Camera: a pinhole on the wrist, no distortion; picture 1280 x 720 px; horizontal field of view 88.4 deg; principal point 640.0 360.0 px. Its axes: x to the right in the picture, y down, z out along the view. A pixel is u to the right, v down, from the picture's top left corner.
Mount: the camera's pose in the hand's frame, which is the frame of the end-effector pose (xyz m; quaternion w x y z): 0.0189 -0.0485 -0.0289 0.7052 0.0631 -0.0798 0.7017
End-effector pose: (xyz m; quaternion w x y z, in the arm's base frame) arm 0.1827 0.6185 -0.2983 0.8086 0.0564 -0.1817 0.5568
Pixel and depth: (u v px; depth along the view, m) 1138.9 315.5 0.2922
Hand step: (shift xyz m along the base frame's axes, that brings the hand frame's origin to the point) -0.1607 -0.0194 0.2797
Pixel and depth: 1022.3 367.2 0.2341
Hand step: -0.0838 -0.0430 0.2109
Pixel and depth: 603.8 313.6 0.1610
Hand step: 0.0614 -0.0476 0.1374
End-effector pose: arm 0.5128 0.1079 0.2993 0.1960 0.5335 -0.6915 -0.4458
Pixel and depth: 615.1 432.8 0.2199
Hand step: -0.0771 0.0815 -0.1778
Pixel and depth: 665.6 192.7 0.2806
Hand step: -0.1627 0.0224 -0.2266
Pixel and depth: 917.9 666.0 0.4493
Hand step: -0.2884 0.3654 -0.1526
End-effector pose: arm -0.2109 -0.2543 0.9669 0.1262 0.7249 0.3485 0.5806
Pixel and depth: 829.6 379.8 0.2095
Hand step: 0.1644 0.0696 -0.0680
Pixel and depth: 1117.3 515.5 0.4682
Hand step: 0.5206 -0.0951 -0.1104
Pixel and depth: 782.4 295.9 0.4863
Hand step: 0.4255 0.1714 -0.1222
